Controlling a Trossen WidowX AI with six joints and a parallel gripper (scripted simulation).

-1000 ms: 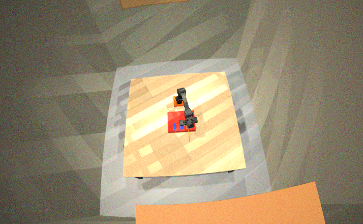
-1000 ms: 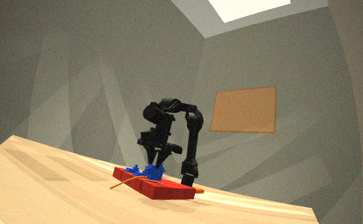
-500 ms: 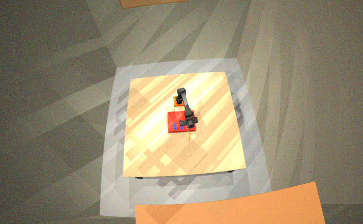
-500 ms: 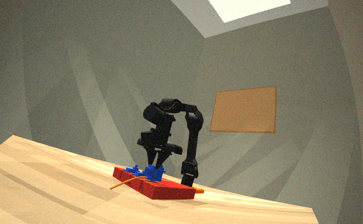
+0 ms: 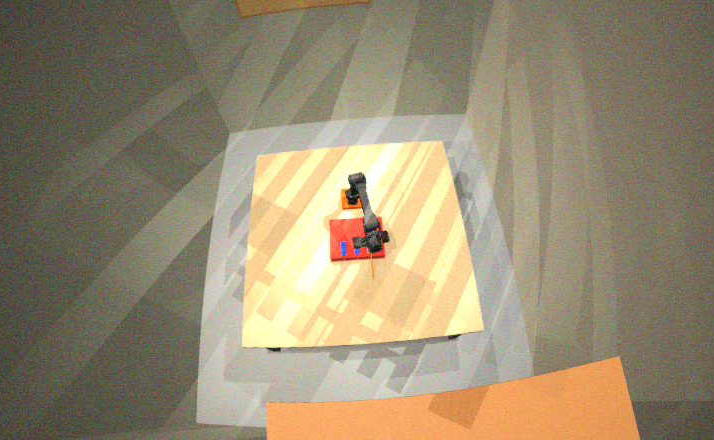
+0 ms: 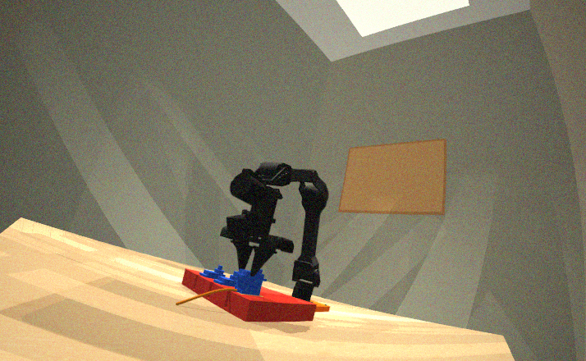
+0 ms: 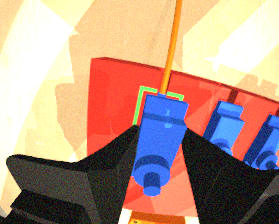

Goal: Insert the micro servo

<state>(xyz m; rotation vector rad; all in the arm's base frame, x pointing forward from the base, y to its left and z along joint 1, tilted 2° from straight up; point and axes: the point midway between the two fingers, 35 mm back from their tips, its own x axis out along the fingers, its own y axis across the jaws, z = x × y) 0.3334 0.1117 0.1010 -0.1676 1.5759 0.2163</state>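
My gripper tip is now 120 mm past the red deck, 90 mm to the left of it and 70 mm above it.
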